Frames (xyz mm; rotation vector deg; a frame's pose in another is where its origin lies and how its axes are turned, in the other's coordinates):
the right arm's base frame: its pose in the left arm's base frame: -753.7 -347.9 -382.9 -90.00 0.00 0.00
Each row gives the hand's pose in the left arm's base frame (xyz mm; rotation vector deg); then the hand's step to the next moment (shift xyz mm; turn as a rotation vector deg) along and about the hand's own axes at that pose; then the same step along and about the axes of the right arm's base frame.
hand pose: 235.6 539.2 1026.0 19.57 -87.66 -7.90
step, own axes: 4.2 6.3 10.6 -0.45 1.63 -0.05
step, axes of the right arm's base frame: -11.1 -6.0 3.3 -0.17 -0.06 1.68
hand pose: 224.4 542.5 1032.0 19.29 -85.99 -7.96
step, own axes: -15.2 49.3 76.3 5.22 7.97 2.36
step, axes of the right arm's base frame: -82.4 -3.1 41.0 -2.89 -7.47 5.68
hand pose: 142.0 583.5 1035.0 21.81 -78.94 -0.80
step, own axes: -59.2 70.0 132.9 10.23 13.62 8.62
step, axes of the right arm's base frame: -153.8 18.6 45.4 -9.05 -14.65 8.23
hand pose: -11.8 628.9 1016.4 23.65 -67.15 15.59
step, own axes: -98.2 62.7 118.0 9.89 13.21 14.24
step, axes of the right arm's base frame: -160.4 42.0 3.7 -13.68 -16.10 5.34
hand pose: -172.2 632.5 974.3 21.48 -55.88 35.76
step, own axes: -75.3 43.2 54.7 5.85 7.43 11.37
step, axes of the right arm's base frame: -94.0 35.2 -21.5 -9.76 -11.05 1.22
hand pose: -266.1 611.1 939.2 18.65 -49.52 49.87
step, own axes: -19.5 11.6 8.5 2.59 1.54 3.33
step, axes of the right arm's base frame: -20.2 10.7 -8.0 -2.06 -3.97 0.43
